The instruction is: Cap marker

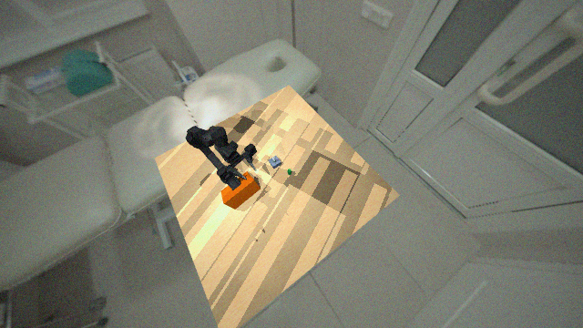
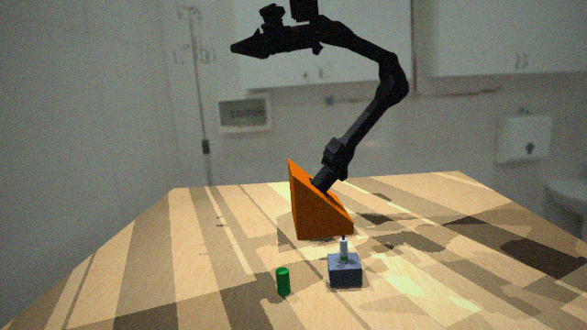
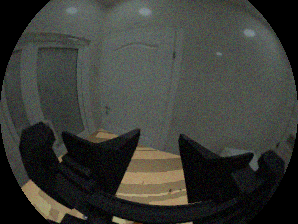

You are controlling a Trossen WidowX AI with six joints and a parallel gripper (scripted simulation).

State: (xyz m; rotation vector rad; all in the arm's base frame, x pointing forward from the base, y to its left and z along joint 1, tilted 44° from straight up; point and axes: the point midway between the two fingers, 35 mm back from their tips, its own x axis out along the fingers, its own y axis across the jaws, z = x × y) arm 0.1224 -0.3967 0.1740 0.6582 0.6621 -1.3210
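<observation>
Now: the green cap 220 mm ahead of my gripper tip, 80 mm to the left of it and 480 mm below it. Also, from my gripper tip: grey-blue holder block (190 mm ahead, 220 mm to the left, 490 mm below).
</observation>
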